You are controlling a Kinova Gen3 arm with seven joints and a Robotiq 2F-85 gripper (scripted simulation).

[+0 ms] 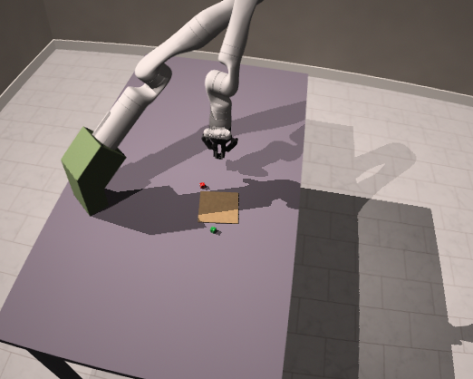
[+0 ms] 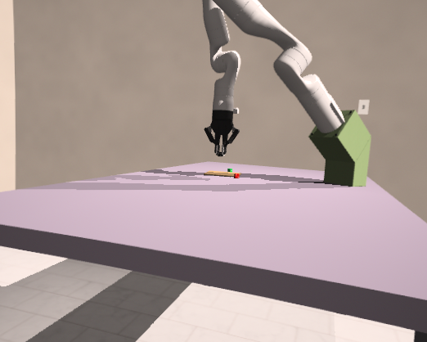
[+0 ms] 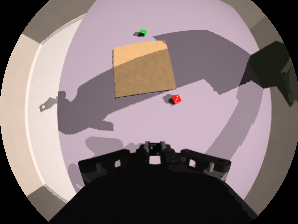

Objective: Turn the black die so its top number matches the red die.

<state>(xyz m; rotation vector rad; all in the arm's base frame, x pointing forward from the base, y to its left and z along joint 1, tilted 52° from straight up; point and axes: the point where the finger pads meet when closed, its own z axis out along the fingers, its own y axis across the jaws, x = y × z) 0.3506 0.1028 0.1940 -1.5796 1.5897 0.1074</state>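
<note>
Now: hand 60 mm short of the tan mat, 150 mm to the left of it and 100 mm above it. The rest, counted from my hand: black die 10 mm below; green die 80 mm ahead, 260 mm to the right, 100 mm below; red die 30 mm behind, 90 mm to the right, 100 mm below.
</note>
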